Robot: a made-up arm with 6 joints.
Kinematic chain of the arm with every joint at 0, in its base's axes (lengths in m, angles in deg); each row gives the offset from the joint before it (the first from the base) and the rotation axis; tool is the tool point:
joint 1: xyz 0 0 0.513 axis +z
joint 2: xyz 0 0 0 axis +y
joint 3: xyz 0 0 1.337 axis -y
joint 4: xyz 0 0 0 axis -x
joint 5: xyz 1.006 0 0 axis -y
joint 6: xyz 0 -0.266 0 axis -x
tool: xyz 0 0 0
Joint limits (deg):
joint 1: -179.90..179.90
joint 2: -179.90..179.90
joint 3: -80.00..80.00
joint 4: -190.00..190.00
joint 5: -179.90..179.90
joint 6: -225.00..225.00
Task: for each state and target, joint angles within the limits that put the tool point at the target. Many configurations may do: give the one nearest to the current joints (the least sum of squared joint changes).
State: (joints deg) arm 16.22 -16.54 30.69 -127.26 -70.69 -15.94
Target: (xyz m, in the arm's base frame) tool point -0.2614 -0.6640 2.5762
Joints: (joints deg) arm 75.26 -39.26 57.20 -108.39 -70.69 -15.94
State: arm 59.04 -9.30 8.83 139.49 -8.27 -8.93
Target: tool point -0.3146 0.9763 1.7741
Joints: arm 95.00 -0.53 -12.54 149.11 -8.27 -8.93
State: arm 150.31 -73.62 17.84 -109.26 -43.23 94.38
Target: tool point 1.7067 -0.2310 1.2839
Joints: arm 174.82 -98.08 28.62 -106.62 -43.23 94.38
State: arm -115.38 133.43 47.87 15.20 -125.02 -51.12
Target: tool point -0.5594 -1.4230 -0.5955
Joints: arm -101.50 95.03 13.38 6.14 -125.02 -51.12
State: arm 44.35 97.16 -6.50 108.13 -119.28 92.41
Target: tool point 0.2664 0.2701 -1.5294
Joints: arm 37.65 144.26 16.78 101.09 -119.28 92.41
